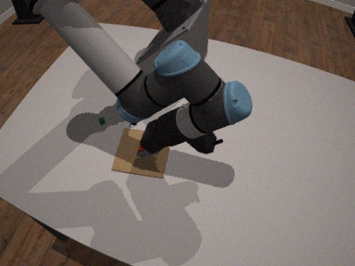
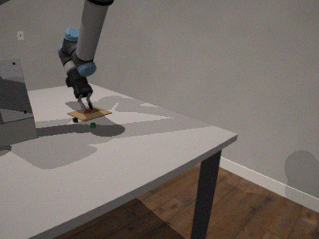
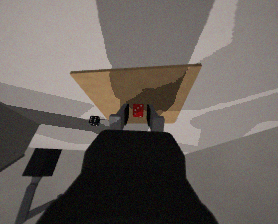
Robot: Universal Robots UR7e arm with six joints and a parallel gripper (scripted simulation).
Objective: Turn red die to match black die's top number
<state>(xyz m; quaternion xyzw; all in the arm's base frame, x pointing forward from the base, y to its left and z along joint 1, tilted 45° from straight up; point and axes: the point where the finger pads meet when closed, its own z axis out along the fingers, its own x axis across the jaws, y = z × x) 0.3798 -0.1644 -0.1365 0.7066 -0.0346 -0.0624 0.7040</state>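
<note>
Right now the red die is 10 mm to the right of my hand and 10 mm below it. Also, from my hand: green die 160 mm to the right, 70 mm behind, 20 mm below; then black die 90 mm behind, 60 mm to the right, 20 mm below; then tan mat 20 mm below, 10 mm to the right.
</note>
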